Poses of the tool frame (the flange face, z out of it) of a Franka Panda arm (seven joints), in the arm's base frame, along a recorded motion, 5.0 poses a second.
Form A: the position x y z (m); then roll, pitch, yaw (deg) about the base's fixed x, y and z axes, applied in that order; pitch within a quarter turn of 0, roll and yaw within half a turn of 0.
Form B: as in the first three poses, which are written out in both.
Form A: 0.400 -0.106 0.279 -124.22 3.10 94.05
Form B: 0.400 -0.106 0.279 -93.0 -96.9 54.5
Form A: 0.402 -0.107 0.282 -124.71 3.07 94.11
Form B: 0.402 -0.107 0.282 -93.2 -97.4 54.1
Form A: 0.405 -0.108 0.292 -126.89 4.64 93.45
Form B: 0.405 -0.108 0.292 -96.2 -98.1 53.8
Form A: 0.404 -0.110 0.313 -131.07 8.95 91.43
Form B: 0.404 -0.110 0.313 -103.1 -98.5 54.2
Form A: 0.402 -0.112 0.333 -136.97 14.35 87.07
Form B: 0.402 -0.112 0.333 -113.2 -97.4 54.1
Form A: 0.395 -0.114 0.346 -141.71 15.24 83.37
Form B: 0.395 -0.114 0.346 -119.2 -96.6 50.7
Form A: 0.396 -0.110 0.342 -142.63 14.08 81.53
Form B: 0.396 -0.110 0.342 -120.4 -95.4 48.2
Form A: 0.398 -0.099 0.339 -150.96 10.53 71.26
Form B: 0.398 -0.099 0.339 -131.1 -89.3 35.8
